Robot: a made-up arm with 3 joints. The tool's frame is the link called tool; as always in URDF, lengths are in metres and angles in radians. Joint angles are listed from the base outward. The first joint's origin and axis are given. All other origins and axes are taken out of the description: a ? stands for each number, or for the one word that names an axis. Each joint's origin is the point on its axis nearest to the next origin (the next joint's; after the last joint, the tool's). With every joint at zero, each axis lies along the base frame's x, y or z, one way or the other. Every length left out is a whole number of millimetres.
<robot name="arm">
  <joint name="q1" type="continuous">
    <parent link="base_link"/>
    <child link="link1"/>
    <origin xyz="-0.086 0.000 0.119"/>
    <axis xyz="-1 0 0"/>
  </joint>
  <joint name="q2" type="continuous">
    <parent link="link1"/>
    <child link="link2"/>
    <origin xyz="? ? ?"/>
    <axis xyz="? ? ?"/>
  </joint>
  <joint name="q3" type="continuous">
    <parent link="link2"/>
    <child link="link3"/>
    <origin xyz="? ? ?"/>
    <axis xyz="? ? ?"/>
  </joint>
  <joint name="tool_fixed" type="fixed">
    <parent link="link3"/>
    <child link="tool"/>
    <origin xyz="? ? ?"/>
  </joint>
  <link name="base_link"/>
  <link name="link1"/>
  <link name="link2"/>
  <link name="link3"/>
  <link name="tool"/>
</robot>
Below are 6 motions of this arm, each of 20 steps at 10 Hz.
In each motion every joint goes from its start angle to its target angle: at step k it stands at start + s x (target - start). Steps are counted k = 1, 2, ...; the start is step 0. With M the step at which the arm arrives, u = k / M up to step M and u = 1 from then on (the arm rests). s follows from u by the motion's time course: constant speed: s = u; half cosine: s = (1 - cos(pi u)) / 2; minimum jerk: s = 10 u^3 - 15 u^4 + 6 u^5.
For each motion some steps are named. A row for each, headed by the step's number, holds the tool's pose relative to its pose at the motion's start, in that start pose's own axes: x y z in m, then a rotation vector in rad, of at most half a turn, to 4 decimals.
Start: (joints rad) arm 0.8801 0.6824 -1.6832
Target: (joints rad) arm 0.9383 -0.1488 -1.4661
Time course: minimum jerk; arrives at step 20
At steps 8, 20:
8: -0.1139 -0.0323 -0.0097 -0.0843 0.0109 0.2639
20: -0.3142 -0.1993 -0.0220 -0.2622 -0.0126 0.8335

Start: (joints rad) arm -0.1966 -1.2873 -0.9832
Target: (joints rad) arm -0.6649 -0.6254 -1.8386
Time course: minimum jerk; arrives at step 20
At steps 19, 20:
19: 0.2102 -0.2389 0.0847 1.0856 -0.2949 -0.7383
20: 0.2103 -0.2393 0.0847 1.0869 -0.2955 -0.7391

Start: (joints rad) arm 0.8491 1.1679 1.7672
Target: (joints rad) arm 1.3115 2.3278 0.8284
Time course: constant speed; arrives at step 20
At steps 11, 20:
11: 0.2803 -0.0547 0.0258 0.4742 0.2994 0.6234
20: 0.5197 0.0513 -0.0715 0.8979 0.8017 1.0056

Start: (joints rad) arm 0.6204 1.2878 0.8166
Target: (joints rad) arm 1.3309 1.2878 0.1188
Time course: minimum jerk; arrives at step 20
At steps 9, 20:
9: 0.0715 0.0089 0.0441 0.2014 0.1736 -0.2171
20: 0.1702 0.0009 0.0693 0.4721 0.3101 -0.6139

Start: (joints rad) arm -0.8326 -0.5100 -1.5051
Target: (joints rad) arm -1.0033 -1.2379 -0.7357
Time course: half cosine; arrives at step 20
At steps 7, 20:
7: -0.0960 -0.0039 -0.0084 -0.1711 -0.0602 0.1915
20: -0.3275 -0.1207 -0.0984 -0.6217 -0.4439 0.6054

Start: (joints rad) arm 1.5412 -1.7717 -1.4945
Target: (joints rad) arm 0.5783 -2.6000 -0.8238
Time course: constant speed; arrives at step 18
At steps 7, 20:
7: -0.1408 -0.0159 -0.1557 -0.3891 -0.4119 0.2407
20: -0.1225 -0.1915 -0.5088 -1.1667 -1.0993 0.3944

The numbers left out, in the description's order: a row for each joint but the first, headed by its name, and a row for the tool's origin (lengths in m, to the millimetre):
q2: xyz 0.000 0.081 0.003, axis 0 1 0
q3: xyz -0.104 0.000 0.371, axis -1 0 0
tool: xyz 0.000 0.083 0.148

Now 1 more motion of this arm.
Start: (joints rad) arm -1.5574 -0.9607 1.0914
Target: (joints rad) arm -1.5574 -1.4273 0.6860
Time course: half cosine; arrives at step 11
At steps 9, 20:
9: -0.1687 0.0132 -0.0178 0.3674 -0.2669 -0.3397
20: -0.1836 0.0175 -0.0222 0.3980 -0.2961 -0.3647

